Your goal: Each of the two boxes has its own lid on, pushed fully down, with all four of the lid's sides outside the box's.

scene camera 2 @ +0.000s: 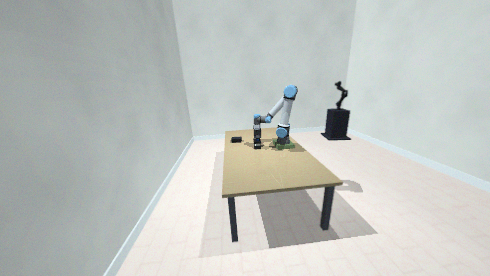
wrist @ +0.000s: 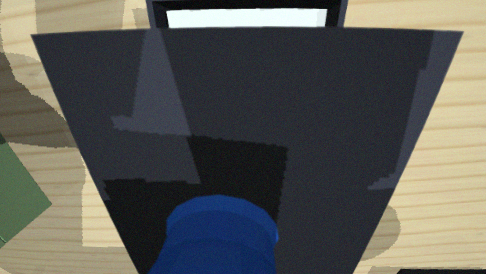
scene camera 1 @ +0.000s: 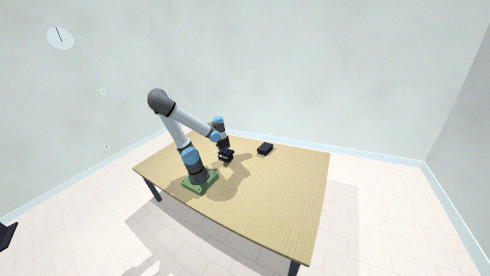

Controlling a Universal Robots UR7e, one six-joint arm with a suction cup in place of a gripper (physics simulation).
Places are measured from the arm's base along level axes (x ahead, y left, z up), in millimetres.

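Pixels of known places: hand, its tool point: (scene camera 2: 257,141) (wrist: 226,206) (scene camera 1: 225,152); arm's base, origin of its link: (scene camera 2: 283,142) (scene camera 1: 199,177).
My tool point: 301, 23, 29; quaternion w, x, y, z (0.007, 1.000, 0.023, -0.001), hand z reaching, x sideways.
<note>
For each thing: its top centre in the pictures, then the offset to it from my tool point, as dx, dy, dz. Level surfaces: height alone.
- dark lid, centre of its top: (wrist: 241,243) (scene camera 1: 225,151) +7, -1, +14
- open dark box, centre of its top: (wrist: 245,129) (scene camera 1: 225,155) +5, +18, -32
- wooden table, height of its surface: dz -74
My suction gripper (scene camera 1: 225,150) (wrist: 222,210) has its blue cup on top of a dark lid (scene camera 1: 229,153) (wrist: 310,100) and holds it roughly level. An open dark box (scene camera 1: 225,160) (wrist: 159,16) with a white inside is under the lid. In the wrist view part of this box shows past the lid's far edge, its sides nearly in line with the lid's. The lid looks slightly above the box; whether they touch is hidden. The other dark box (scene camera 1: 265,148) (scene camera 2: 236,139) stands apart. It looks dark on top; how its lid sits is too small to tell.
The wooden table (scene camera 1: 280,200) (scene camera 2: 270,172) carries the arm's green base plate (scene camera 1: 193,187) (scene camera 2: 286,146) (wrist: 20,200), close beside the open box. In scene camera 2 a black pedestal (scene camera 2: 337,122) with a small dark arm stands on the floor beyond the table.
</note>
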